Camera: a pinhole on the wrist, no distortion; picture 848 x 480 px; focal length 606.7 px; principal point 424.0 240.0 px. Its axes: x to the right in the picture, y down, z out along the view. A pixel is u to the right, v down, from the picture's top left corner.
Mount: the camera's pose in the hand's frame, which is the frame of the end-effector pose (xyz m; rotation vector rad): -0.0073 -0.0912 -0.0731 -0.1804 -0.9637 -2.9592
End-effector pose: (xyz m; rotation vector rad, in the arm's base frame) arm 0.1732 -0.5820 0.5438 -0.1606 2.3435 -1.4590
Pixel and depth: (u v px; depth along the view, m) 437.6 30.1 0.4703
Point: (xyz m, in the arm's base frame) 0.2632 -0.6202 0.1755
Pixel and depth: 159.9 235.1 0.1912
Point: 0.1135 -0.6582 0.4736
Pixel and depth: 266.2 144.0 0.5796
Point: 0.1425 -0.7616 0.0837
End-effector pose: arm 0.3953 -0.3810 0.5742 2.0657 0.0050 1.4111
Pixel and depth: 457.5 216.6 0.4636
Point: 0.5805 -0.6769 0.6162
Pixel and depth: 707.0 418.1 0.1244
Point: 0.4357 -0.3874 0.4965
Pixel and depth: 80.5 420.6 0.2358
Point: 0.5834 -0.3895 0.6651
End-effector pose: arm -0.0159 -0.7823 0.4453 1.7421 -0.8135 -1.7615
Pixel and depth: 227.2 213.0 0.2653
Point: -0.1448 -0.9023 0.4263
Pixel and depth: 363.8 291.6 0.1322
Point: -0.0534 -0.7795 0.4147
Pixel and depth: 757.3 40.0 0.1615
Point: -0.0512 -0.7531 0.5359
